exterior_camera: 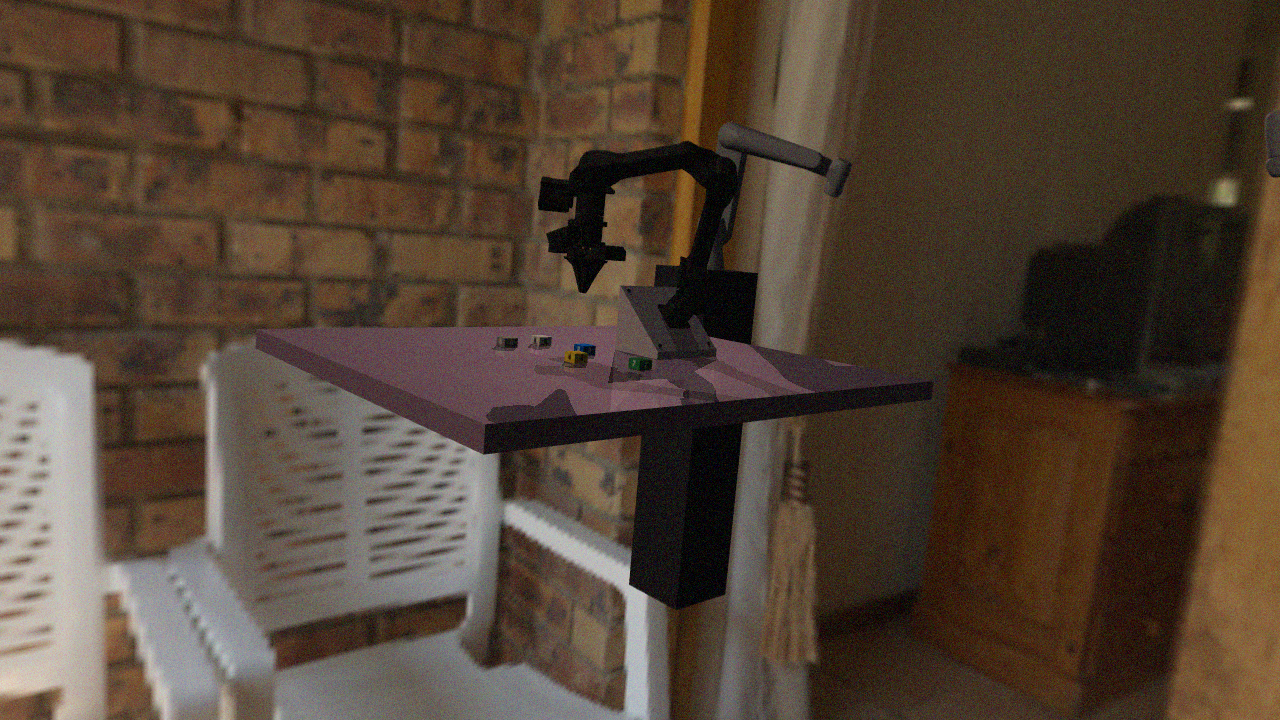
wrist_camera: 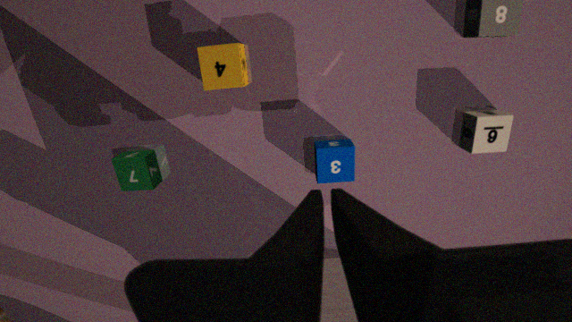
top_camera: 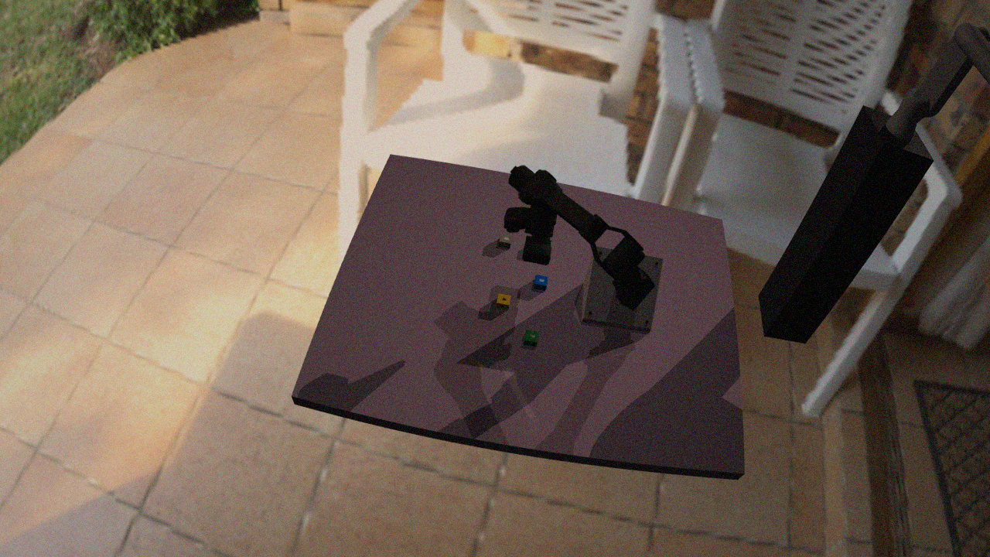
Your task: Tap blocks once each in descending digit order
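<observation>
My gripper tip is 12 cm above the blue block, 3 cm past it and 2 cm to the left of it. The rest, counted from my gripper tip: green block (16 cm to the left, 12 cm below, 3 cm behind); yellow block (12 cm below, 6 cm to the left, 5 cm ahead); white block (15 cm to the right, 12 cm below, 1 cm behind).
</observation>
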